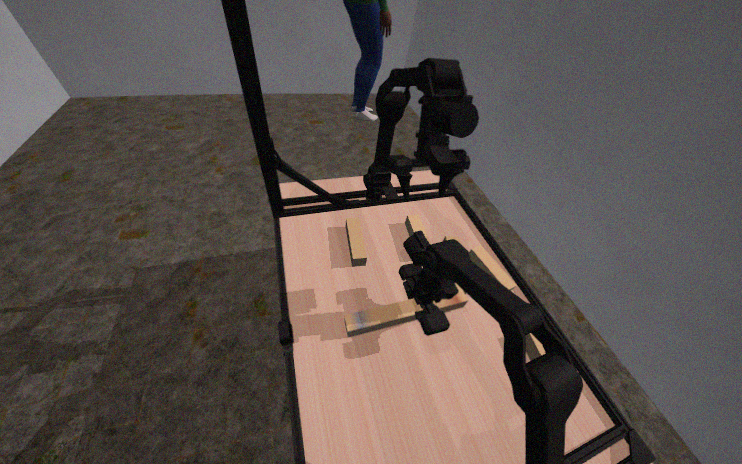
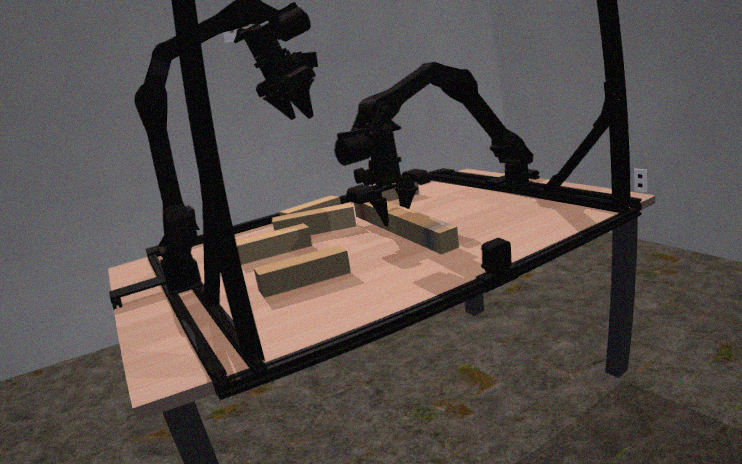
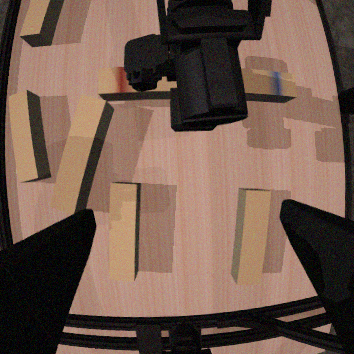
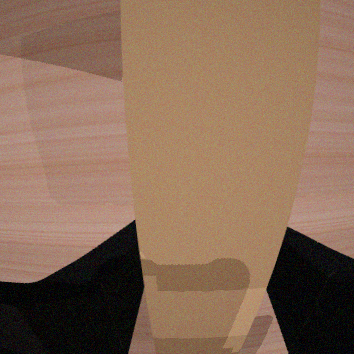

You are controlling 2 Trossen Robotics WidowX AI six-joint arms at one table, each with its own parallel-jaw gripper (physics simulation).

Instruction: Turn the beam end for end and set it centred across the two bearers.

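Frame: origin at the left arm's base, x left, y back, z up, level; centimetres.
Where they show: left gripper, fingertip midpoint: (image 1: 423,197) (image 2: 302,118) (image 3: 188,214); right gripper, fingertip midpoint: (image 1: 414,310) (image 2: 395,222) (image 4: 201,222); left arm's base, link origin: (image 1: 373,195) (image 2: 183,286) (image 3: 184,335); right arm's base, link origin: (image 2: 517,183).
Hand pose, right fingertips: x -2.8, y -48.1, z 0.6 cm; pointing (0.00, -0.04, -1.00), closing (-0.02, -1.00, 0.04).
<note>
Each offset is from my right fingertips to the top centre of the thing.
The beam {dy +0.1, dx -2.3, dz +4.1 cm} (image 1: 378,317) (image 2: 421,231) (image 3: 261,83) (image 4: 218,140) is a long wooden bar with a blue band near one end and a red band near the other. It lies crosswise, low at the table top, in front of the bearers. My right gripper (image 1: 426,301) (image 2: 394,207) (image 4: 201,222) is shut on the beam near its middle. The two bearers {dy +27.3, dx -9.8, dz +1.9 cm} (image 1: 356,241) {dy +24.9, dx +12.4, dz +1.9 cm} (image 1: 414,224) (image 2: 300,272) (image 2: 272,244) (image 3: 123,232) (image 3: 251,235) lie parallel on the table. My left gripper (image 1: 424,184) (image 2: 295,108) (image 3: 188,214) is open and empty, high above the table's far end.
Spare wooden blocks {dy +11.3, dx +19.3, dz +2.5 cm} (image 3: 81,154) {dy +6.7, dx +30.8, dz +1.9 cm} (image 3: 24,137) (image 2: 316,218) lie beside the bearers; another (image 1: 493,267) lies behind the right arm. A black frame post (image 1: 249,92) (image 2: 199,138) stands at a table corner. A small black block (image 2: 495,255) sits on the rail. A person (image 1: 366,55) stands behind.
</note>
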